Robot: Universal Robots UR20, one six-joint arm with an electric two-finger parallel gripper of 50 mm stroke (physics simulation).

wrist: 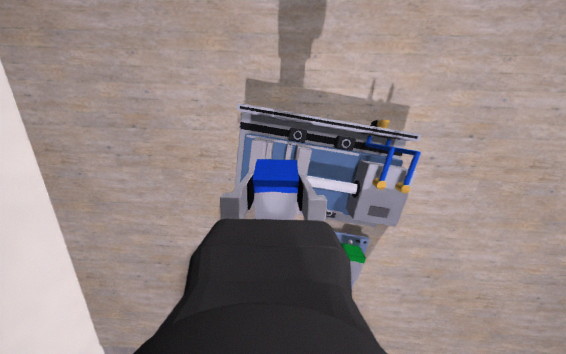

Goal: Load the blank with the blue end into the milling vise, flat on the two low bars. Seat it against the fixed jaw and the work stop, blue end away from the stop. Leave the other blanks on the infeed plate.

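My gripper (276,184) is shut on the blank with the blue end (276,176). The blue end points toward the top of the view, and the silver body runs back between the fingers. The milling vise (378,200) shows beyond and below the held blank, which hides part of its left half. Pale upright jaw plates (303,156) stand behind the blank, and a white spindle (332,185) runs to the block on the right. The low bars and the work stop cannot be made out clearly. The gap between blank and vise is hard to judge.
A green-ended blank (354,253) lies on the infeed plate (362,241), which my gripper body mostly hides. Blue hoses (387,167) with orange fittings rise from the vise's right block. A pale rail (330,121) edges the far side. A white surface (35,240) stands at the left.
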